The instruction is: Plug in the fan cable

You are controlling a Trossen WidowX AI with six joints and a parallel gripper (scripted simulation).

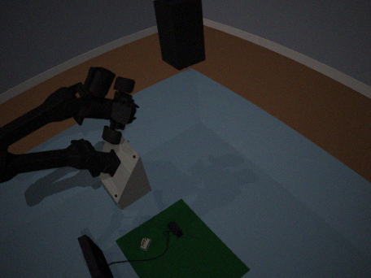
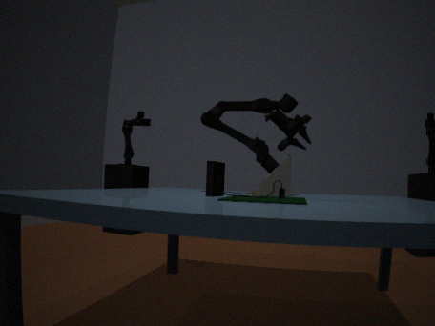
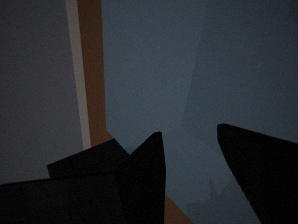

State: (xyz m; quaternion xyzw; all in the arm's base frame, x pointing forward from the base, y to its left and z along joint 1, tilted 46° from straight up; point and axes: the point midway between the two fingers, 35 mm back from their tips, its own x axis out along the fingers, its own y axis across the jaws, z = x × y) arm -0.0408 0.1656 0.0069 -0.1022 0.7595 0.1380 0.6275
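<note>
Right now my gripper tip is 30 cm short of the black plug, 19 cm above it and 8 cm to the left of it. Also, from my gripper tip: green board 37 cm ahead, 22 cm below, 12 cm to the right; then white four-pin header 29 cm ahead, 21 cm below, 18 cm to the right; then black fan 31 cm to the right, 29 cm ahead, 15 cm below.
</note>
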